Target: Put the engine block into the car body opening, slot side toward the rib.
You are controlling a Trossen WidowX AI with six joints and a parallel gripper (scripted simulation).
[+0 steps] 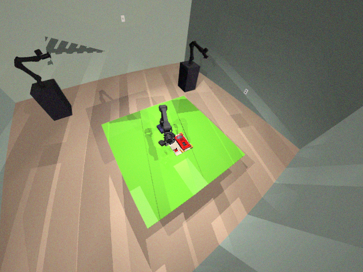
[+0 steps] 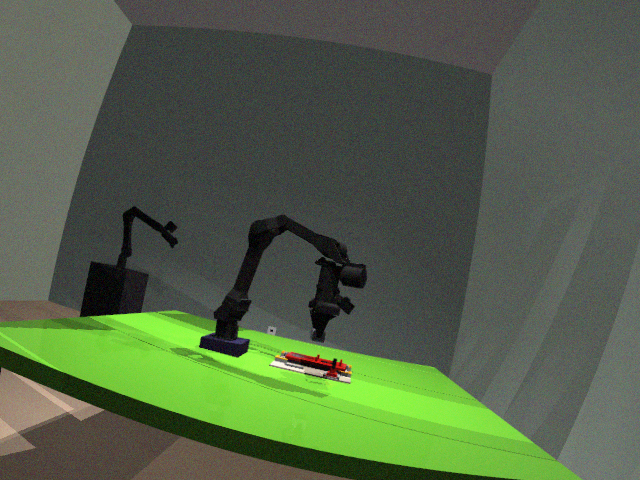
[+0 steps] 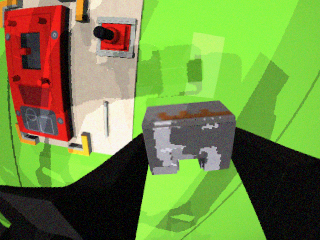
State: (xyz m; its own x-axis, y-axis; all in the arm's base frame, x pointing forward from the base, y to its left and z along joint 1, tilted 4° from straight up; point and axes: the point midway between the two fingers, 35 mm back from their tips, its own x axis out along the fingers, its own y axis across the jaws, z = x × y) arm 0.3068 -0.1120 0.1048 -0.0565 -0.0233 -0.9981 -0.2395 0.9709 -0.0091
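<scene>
My gripper tip is 90 mm to the right of the black peg, 90 mm above it and 60 mm short of it. From my gripper tip the other things lie so: engine block (10 mm above); beige base plate (180 mm to the left, 120 mm below).
</scene>
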